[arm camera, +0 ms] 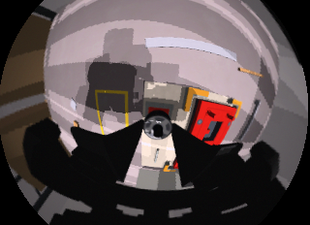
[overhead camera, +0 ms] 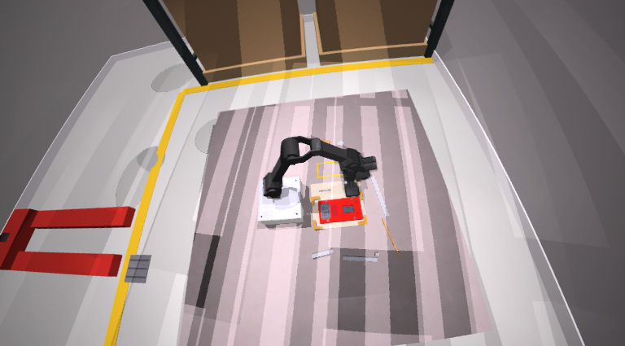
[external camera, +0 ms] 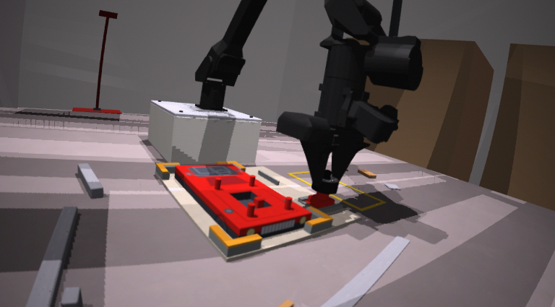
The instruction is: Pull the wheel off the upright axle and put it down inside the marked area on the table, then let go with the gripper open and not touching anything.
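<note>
Now: gripper tip right at the dark wheel. From my gripper tip the other things lie so: dark upright axle 1 cm below.
</note>
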